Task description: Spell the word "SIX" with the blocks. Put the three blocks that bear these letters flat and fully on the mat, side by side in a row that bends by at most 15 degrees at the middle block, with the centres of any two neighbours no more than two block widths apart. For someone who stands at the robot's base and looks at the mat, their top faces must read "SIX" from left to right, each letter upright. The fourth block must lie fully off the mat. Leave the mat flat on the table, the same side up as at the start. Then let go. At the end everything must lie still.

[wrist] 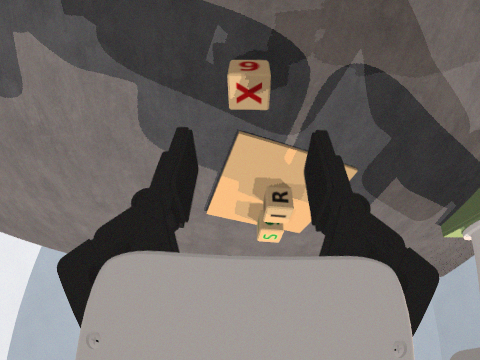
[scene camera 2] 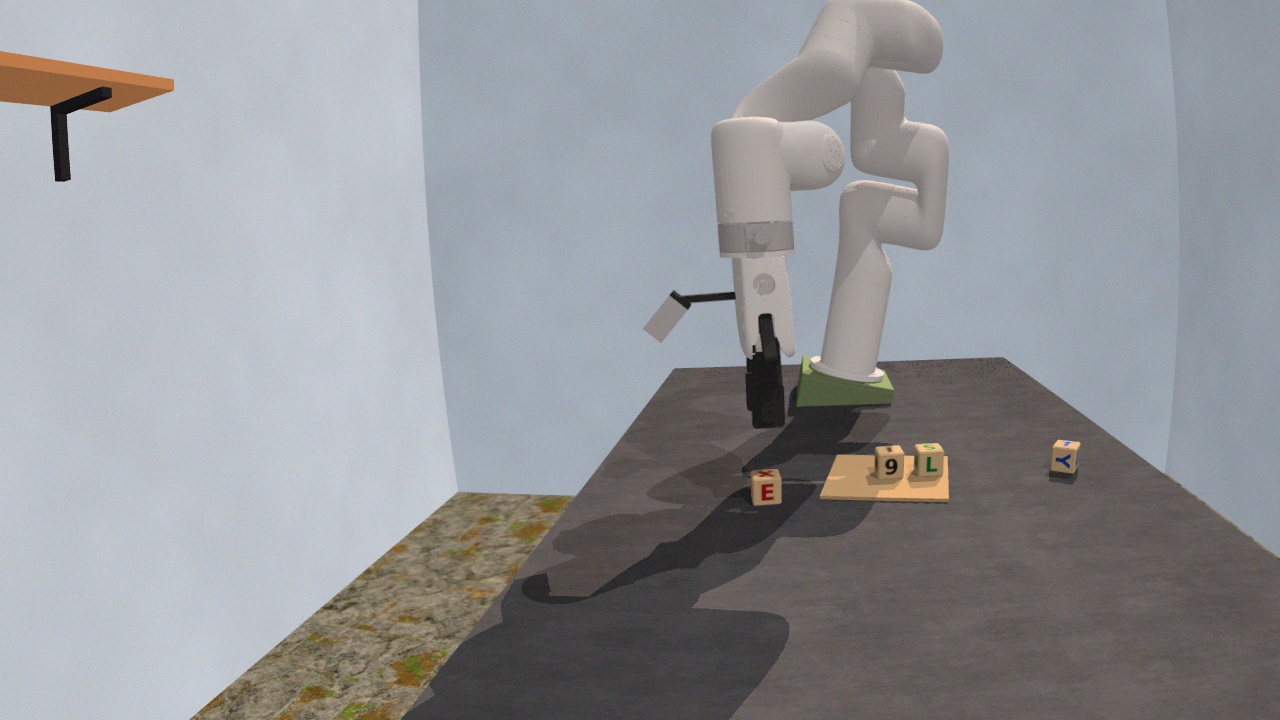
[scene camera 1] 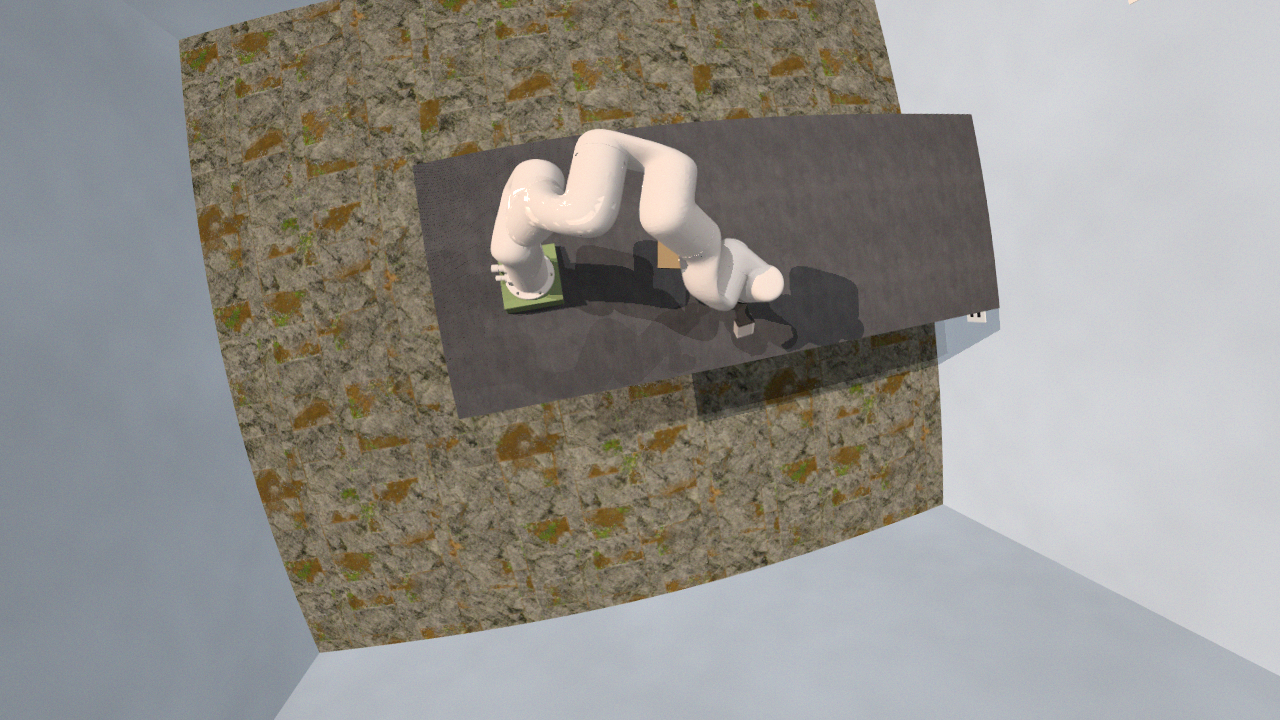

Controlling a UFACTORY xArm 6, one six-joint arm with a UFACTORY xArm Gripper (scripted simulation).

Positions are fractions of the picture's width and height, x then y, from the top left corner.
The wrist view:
my gripper: 0.52, 0.41
tan mat: 0.53, 0.45
